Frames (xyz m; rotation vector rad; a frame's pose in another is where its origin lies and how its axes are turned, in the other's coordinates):
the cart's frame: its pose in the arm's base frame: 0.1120 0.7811 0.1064 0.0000 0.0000 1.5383
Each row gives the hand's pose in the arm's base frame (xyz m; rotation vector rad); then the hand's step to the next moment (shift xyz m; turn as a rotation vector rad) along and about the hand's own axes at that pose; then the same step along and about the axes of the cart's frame.
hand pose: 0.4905 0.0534 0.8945 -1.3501 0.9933 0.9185
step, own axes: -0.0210 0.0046 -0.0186 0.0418 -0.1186 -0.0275
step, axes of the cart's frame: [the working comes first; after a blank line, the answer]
step, axes of the arm's base frame: -0.0120 -0.0177 0.0187 0.1246 -0.0321 0.0008

-0.0181 0.0114 0.0187 -0.0281 -0.1256 0.0008
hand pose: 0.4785 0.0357 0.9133 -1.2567 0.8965 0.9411
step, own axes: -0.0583 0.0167 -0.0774 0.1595 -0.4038 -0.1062
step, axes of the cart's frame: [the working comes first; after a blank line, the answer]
step, axes of the arm's base frame: -0.0394 -0.0805 0.0405 0.4301 -0.1205 -0.0146

-0.0817 0.0367 0.0405 -0.1065 -0.4338 -0.0146
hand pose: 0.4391 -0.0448 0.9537 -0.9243 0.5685 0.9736
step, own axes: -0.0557 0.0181 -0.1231 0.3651 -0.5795 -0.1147
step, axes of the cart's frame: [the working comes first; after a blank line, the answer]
step, axes of the arm's base frame: -0.0436 -0.1263 -0.0273 0.6817 -0.0801 -0.1058

-0.1276 0.0394 -0.0273 -0.0579 -0.6839 -0.1058
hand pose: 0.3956 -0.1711 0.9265 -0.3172 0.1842 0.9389
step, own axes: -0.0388 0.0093 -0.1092 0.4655 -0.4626 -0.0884
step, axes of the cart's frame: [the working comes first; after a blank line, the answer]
step, axes of the arm's base frame: -0.0320 -0.0622 -0.0929 0.6451 0.0697 -0.1321

-0.0632 0.0300 -0.0929 0.0906 -0.6425 -0.1321
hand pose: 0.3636 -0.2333 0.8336 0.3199 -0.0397 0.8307
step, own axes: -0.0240 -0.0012 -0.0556 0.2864 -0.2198 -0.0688
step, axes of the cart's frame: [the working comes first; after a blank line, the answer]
step, axes of the arm's base frame: -0.0203 -0.0016 -0.0570 0.3482 0.0879 -0.0779

-0.0023 0.0203 -0.0570 0.0992 -0.3452 -0.0779
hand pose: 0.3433 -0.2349 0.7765 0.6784 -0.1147 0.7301
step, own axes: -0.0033 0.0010 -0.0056 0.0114 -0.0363 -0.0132
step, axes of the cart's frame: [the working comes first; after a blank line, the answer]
step, axes of the arm's base frame: -0.0039 0.0020 -0.0049 0.0304 -0.0051 -0.0259

0.0019 0.0039 -0.0049 -0.0041 -0.0305 -0.0259
